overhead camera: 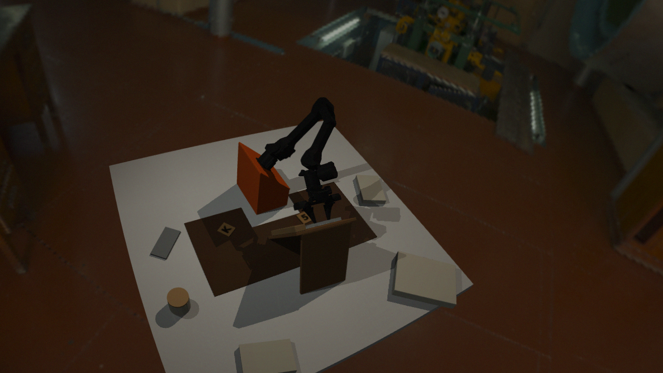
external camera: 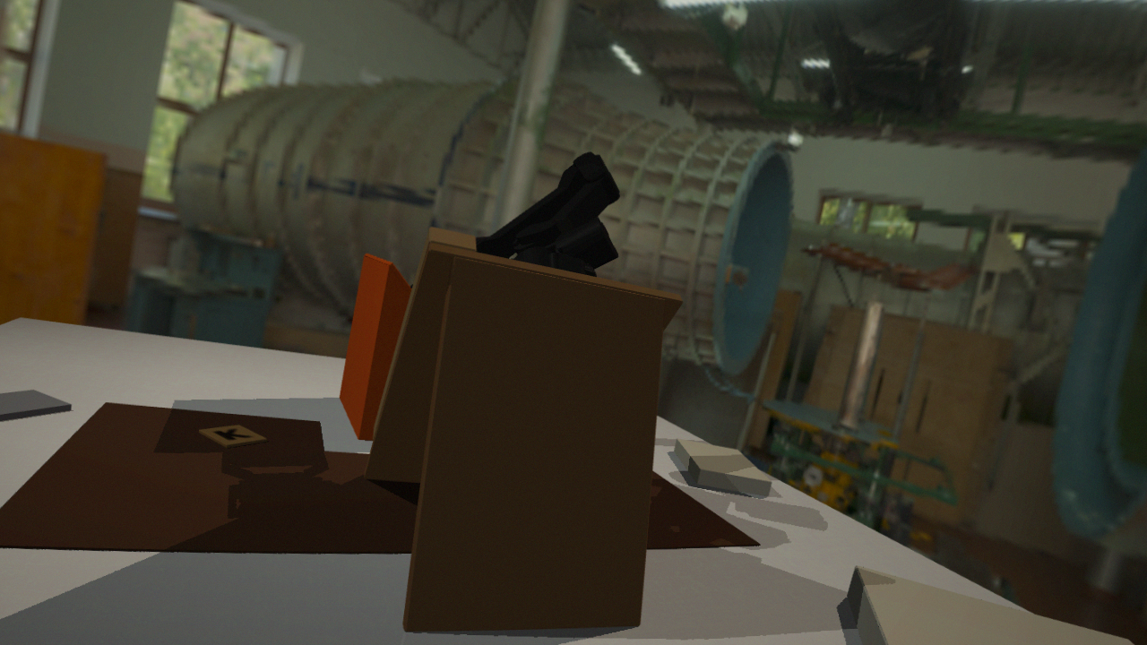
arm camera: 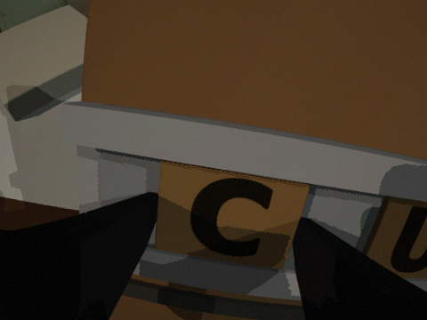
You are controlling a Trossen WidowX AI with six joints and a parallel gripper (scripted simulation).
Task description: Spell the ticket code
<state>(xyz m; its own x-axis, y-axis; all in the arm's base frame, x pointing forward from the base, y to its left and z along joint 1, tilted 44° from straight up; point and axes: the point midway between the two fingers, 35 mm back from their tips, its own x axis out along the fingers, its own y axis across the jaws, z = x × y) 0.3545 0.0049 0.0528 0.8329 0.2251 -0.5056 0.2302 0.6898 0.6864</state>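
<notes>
The white ticket is 70 mm behind my gripper tip, 60 mm to the right of it and 70 mm below it. From my gripper tip the other things lie so: c tile right at my gripper tip; then k tile 270 mm behind, 280 mm to the right, 160 mm below; then dark brown mat 180 mm behind, 60 mm to the right, 170 mm below.
</notes>
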